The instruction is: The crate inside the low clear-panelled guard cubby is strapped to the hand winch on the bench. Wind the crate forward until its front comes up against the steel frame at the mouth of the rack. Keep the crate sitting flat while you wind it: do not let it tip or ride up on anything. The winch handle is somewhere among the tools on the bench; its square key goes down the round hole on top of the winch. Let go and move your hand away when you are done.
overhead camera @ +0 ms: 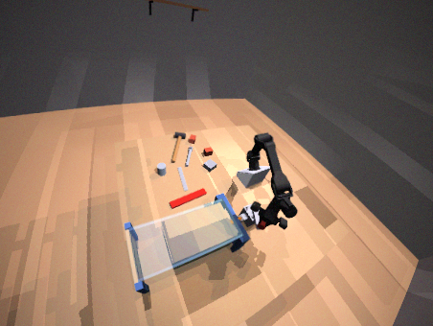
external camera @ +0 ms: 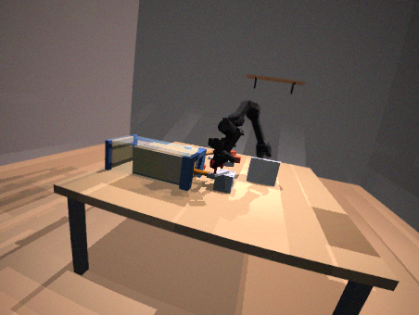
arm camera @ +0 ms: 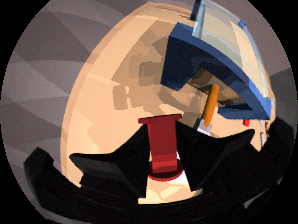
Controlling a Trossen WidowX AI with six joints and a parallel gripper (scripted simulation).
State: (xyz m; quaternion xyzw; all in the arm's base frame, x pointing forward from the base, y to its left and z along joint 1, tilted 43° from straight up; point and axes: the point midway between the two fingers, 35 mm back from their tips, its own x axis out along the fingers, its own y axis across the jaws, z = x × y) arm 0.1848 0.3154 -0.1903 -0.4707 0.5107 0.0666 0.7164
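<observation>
Now: gripper tip 5 cm to the left of the winch handle, 3 cm past it and 3 cm above it. Round my gripper tip: red grip: 2 cm behind, 1 cm to the right; then blue frame: 11 cm ahead, 9 cm to the right, 2 cm below; then grey winch: 12 cm to the right, 10 cm below, 6 cm behind.
</observation>
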